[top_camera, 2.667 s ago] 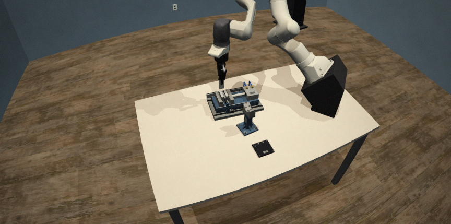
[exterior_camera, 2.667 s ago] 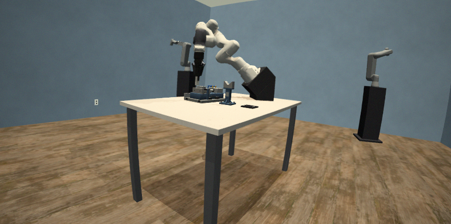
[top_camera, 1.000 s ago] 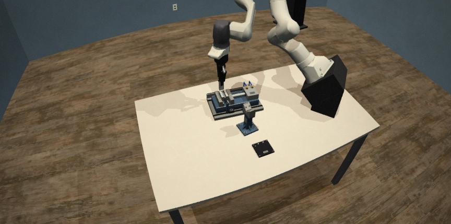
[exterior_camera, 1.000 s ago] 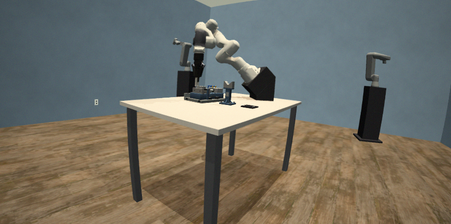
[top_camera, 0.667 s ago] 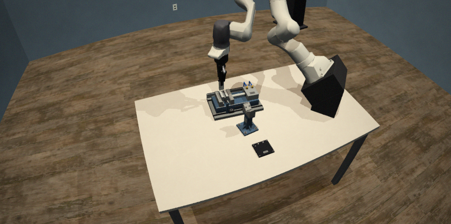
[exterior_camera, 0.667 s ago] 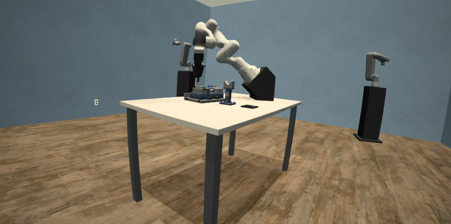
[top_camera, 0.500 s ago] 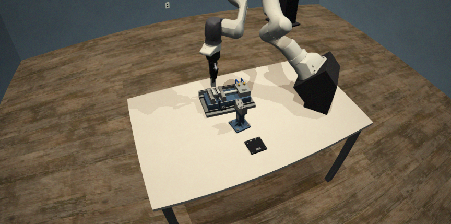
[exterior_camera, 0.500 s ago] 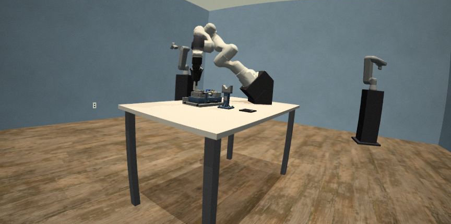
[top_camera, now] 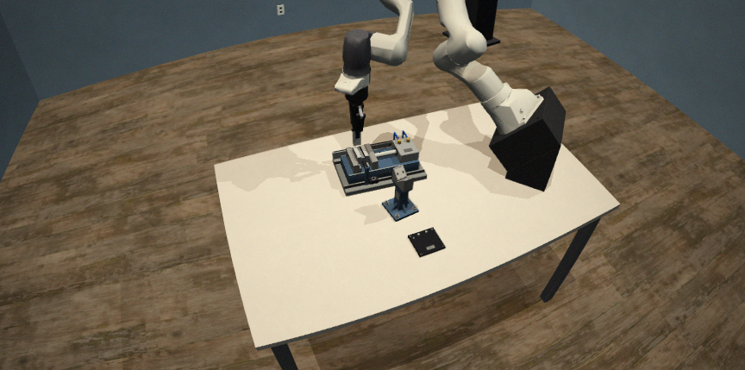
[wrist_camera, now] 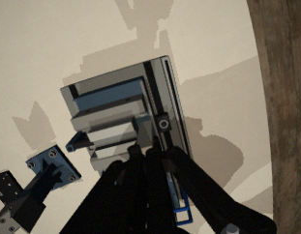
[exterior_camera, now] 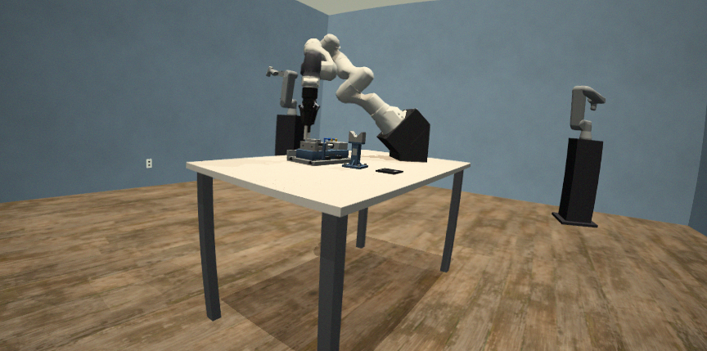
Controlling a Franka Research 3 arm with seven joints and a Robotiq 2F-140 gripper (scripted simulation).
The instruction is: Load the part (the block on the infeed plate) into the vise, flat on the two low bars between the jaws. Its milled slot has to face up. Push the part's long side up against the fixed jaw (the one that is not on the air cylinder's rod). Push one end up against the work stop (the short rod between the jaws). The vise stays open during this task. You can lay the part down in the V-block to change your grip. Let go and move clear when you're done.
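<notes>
The part is 1 cm ahead of my hand, 4 cm to the left of it and 4 cm below it. The rest, counted from my hand: black infeed plate (2 cm ahead, 42 cm to the left, 13 cm below); then vise (5 cm behind, 7 cm to the left, 10 cm below); then air cylinder (14 cm behind, 10 cm to the left, 6 cm below).
</notes>
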